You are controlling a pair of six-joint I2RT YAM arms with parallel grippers.
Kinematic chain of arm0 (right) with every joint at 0, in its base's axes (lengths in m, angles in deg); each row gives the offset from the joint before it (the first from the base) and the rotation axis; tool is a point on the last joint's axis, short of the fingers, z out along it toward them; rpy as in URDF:
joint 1: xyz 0 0 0.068 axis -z
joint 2: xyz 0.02 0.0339 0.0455 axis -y
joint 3: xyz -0.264 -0.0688 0 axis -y
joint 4: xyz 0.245 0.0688 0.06 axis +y
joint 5: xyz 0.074 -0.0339 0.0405 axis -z
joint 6: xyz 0.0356 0 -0.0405 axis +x
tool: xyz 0 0 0 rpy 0 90 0
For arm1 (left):
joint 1: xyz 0 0 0.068 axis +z
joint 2: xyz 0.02 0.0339 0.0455 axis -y
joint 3: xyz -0.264 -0.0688 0 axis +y
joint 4: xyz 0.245 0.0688 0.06 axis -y
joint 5: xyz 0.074 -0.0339 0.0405 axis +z
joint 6: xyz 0.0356 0 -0.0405 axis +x
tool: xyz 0 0 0 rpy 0 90 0
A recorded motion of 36 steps. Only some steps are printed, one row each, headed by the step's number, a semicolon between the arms.
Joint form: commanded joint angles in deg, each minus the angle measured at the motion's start. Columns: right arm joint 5, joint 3, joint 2, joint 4, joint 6, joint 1; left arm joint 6, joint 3, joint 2, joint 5, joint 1, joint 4.
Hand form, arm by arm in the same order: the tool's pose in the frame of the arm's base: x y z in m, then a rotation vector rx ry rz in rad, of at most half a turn. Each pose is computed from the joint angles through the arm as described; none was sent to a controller.
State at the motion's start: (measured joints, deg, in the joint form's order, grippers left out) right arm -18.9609 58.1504 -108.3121 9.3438 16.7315 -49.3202; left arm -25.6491 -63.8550 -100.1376 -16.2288 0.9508 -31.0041
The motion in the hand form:
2: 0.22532 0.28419 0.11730 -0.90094 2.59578 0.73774; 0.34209 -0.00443 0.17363 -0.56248 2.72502 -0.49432
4: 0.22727 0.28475 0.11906 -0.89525 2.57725 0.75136; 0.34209 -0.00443 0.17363 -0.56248 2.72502 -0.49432
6: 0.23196 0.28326 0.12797 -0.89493 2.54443 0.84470; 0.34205 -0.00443 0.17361 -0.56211 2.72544 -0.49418
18: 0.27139 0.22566 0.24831 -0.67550 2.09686 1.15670; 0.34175 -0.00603 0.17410 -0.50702 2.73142 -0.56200
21: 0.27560 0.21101 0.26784 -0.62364 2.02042 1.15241; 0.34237 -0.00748 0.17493 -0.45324 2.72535 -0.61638
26: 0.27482 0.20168 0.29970 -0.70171 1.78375 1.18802; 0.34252 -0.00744 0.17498 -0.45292 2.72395 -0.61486
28: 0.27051 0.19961 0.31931 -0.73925 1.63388 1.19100; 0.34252 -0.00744 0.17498 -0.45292 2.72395 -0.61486
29: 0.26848 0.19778 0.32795 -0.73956 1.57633 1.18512; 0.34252 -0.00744 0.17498 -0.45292 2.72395 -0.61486
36: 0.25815 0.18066 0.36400 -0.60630 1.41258 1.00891; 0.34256 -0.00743 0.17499 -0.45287 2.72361 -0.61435
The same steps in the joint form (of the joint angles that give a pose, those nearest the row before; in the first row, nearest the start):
2: 2.97 -0.13 -0.77 -1.31 -0.52 -0.72; 0.09 0.00 -0.59 0.39 -0.07 0.04
4: 2.78 -0.11 -0.66 -2.29 -0.52 -0.52; 0.09 0.00 -0.59 0.39 -0.07 0.04
6: -0.87 0.02 0.44 -3.41 -0.50 0.52; 0.11 0.00 -0.59 0.39 -0.07 0.02
18: -12.70 0.04 18.01 -12.94 3.41 12.61; 1.81 0.00 -0.59 -2.73 -0.02 -0.04
21: -12.76 0.04 20.90 -14.73 4.28 14.97; 3.37 0.00 -0.59 -5.25 -0.02 0.41
26: -17.05 0.04 24.06 -22.60 2.16 16.57; 3.37 0.00 -0.59 -5.18 -0.02 0.50
28: -18.25 0.04 25.79 -28.24 1.38 16.57; 3.37 0.00 -0.59 -5.18 -0.02 0.50
29: -18.12 0.04 26.62 -30.54 1.40 16.63; 3.37 0.00 -0.59 -5.18 -0.02 0.50
36: -7.74 0.04 31.82 -35.10 -0.85 17.24; 3.37 0.00 -0.59 -5.16 -0.02 0.52

